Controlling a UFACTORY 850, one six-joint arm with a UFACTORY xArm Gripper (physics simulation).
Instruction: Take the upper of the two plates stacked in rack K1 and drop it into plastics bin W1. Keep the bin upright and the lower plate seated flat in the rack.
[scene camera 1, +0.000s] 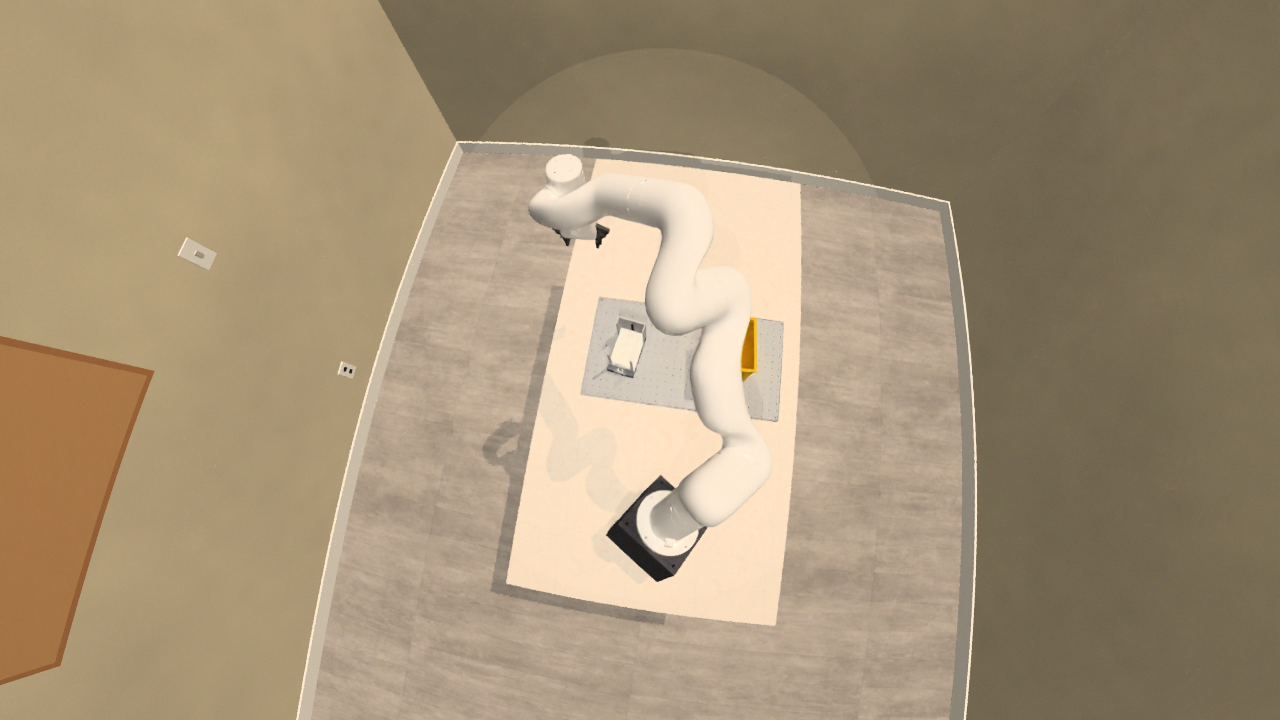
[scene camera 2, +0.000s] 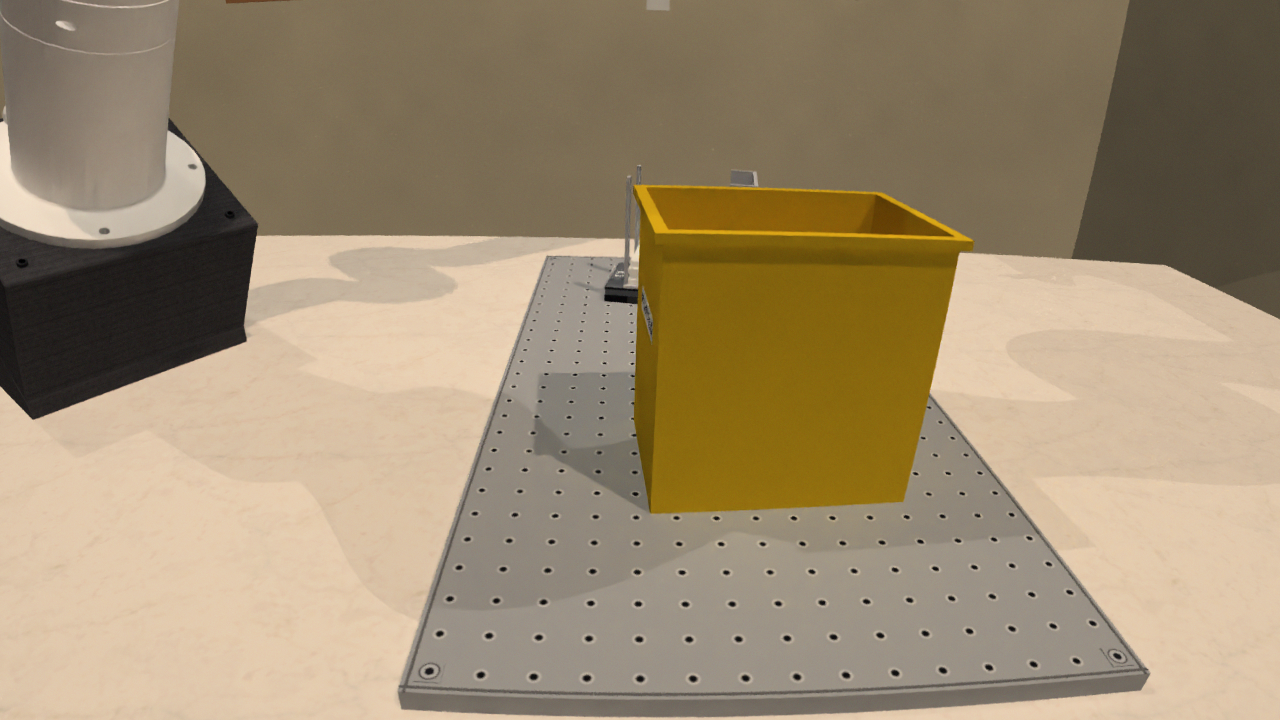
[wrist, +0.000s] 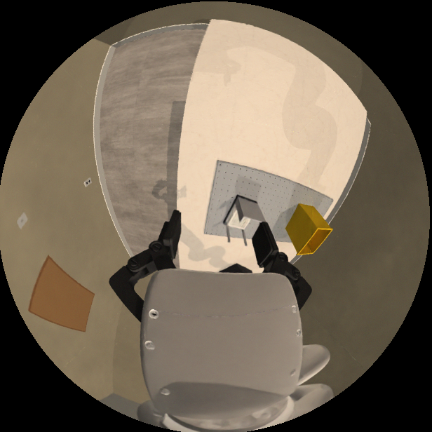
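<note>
My gripper (scene camera 1: 581, 241) (wrist: 220, 225) is open and empty. It is high above the far left edge of the table, beyond the rack in scene camera 1. Rack K1 (wrist: 248, 209) stands on the grey perforated board, with two thin upright rods and a grey panel. Its base (scene camera 2: 620, 293) shows partly behind the bin in scene camera 2. White plates (scene camera 1: 627, 345) (wrist: 237, 219) lie in the rack; upper and lower cannot be told apart. Yellow bin W1 (scene camera 1: 752, 344) (scene camera 2: 778, 376) (wrist: 304, 230) stands upright on the board; the arm partly hides it in scene camera 1.
The grey board (scene camera 1: 662, 385) (scene camera 2: 534, 617) (wrist: 225, 172) lies on the pale table (scene camera 1: 572, 537) (scene camera 2: 268, 537) (wrist: 240, 110). The black arm base (scene camera 1: 637, 542) (scene camera 2: 134, 313) stands on the near side of the table. The white arm (scene camera 1: 720, 376) arches over the board beside the bin.
</note>
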